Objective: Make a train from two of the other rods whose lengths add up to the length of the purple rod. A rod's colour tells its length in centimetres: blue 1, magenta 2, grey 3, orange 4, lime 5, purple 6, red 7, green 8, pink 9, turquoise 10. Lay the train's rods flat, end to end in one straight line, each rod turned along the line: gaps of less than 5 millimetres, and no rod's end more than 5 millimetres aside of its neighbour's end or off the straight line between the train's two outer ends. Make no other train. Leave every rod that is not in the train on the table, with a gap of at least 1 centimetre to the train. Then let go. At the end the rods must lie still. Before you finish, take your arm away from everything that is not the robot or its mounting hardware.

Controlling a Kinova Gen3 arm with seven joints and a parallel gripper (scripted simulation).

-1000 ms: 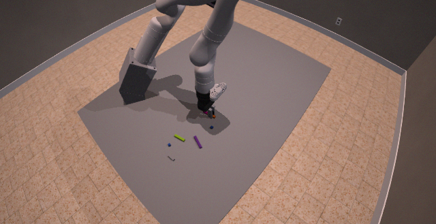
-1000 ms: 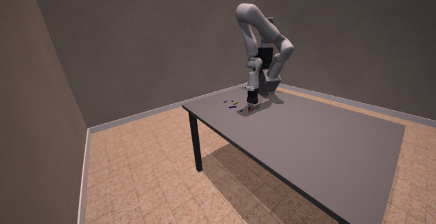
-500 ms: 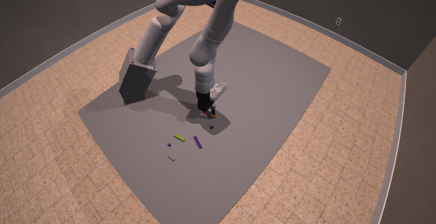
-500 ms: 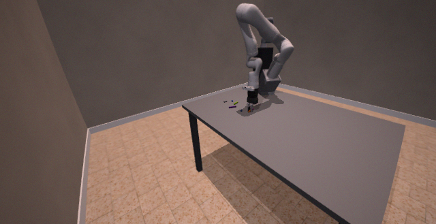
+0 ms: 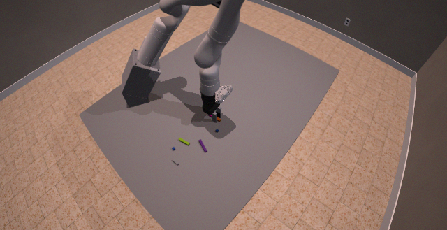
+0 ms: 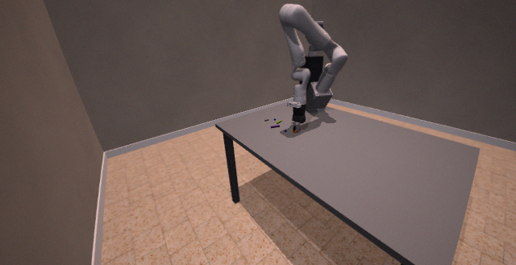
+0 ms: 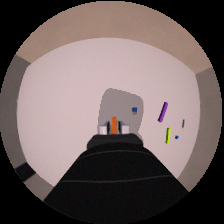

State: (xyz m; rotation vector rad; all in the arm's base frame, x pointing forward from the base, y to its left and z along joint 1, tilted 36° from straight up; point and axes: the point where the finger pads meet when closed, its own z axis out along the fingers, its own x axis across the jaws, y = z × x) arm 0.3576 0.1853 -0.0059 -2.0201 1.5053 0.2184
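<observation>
The orange rod is 1 cm below my hand. The rest, counted from my hand: purple rod 8 cm ahead, 12 cm to the right, 1 cm below; then magenta rod 3 cm behind, 1 cm to the right, 1 cm below; then lime rod 2 cm ahead, 18 cm to the right, 1 cm below.
</observation>
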